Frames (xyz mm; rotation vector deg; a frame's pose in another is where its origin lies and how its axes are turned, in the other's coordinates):
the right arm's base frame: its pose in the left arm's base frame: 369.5 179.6 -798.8 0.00 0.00 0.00
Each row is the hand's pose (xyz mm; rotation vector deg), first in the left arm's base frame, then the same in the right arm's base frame.
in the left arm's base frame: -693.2 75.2 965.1 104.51 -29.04 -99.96
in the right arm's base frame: -1062.7 -104.4 1763.9 104.51 -29.04 -99.96
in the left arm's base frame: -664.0 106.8 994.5 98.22 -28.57 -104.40
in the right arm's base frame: -1033.5 -72.8 1793.3 98.22 -28.57 -104.40
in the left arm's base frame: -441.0 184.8 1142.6 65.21 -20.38 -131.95
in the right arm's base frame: -810.5 5.2 1941.4 65.21 -20.38 -131.95
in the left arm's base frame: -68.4 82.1 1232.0 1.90 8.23 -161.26
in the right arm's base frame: -437.9 -97.5 2030.8 1.90 8.23 -161.26
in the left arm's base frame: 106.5 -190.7 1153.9 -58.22 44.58 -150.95
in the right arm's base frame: -263.0 -370.3 1952.7 -58.22 44.58 -150.95
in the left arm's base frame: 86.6 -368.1 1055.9 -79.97 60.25 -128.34
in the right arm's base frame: -282.9 -547.7 1854.7 -79.97 60.25 -128.34
